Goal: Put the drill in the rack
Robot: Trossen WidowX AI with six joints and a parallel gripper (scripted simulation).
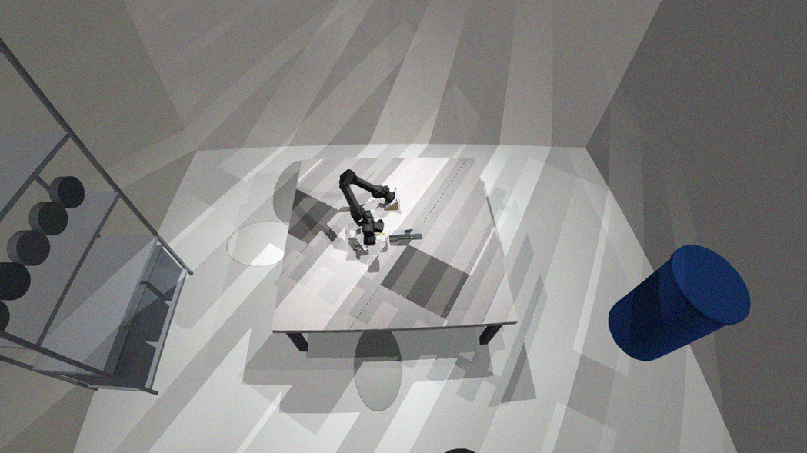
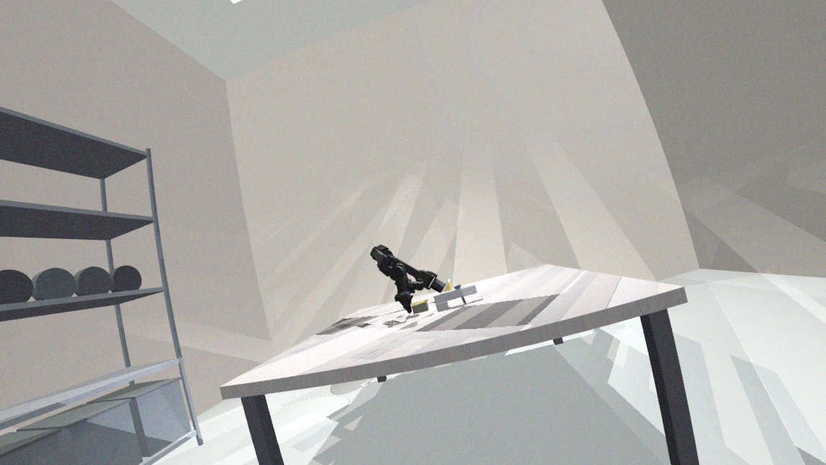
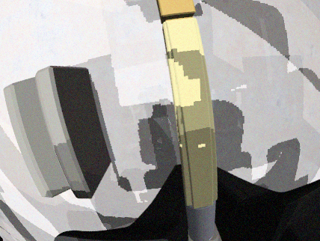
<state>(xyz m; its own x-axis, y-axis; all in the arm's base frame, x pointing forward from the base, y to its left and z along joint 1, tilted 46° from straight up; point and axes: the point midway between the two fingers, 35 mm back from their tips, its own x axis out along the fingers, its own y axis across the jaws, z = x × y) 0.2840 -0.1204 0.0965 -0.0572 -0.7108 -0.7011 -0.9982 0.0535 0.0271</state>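
My gripper tip is 4 cm to the right of the drill and 3 cm below it. Round my gripper tip: rack 7 cm behind, 4 cm to the left; then grey housing 1 cm ahead, 20 cm to the left, 3 cm above.
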